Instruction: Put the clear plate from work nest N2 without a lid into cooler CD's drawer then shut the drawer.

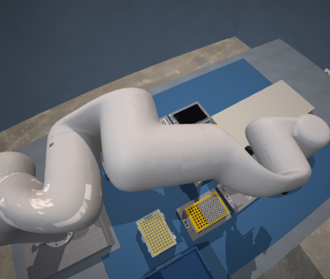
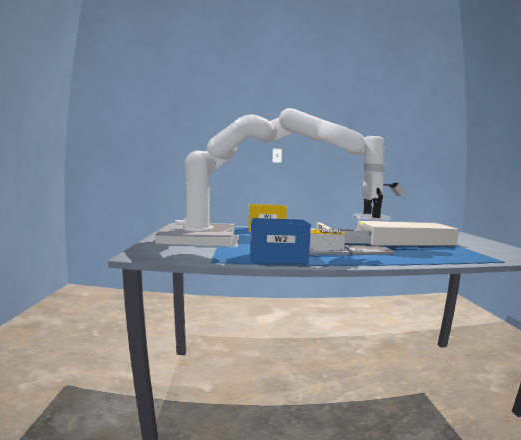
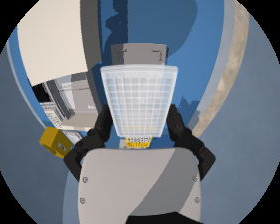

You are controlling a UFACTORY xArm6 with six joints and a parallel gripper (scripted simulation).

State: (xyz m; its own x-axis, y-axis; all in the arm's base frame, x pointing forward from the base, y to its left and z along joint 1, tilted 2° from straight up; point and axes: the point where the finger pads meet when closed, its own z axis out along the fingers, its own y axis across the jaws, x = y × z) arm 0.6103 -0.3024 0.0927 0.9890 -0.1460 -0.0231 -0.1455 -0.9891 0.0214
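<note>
Now: hand 190 mm to the right of the drawer and 120 mm above it. The rest, counted from my hand: blue bin W2: 380 mm behind, 70 mm to the right, 100 mm below; black plate: 70 mm ahead, 370 mm to the left, 120 mm below; work nest N2: 140 mm below.
</note>
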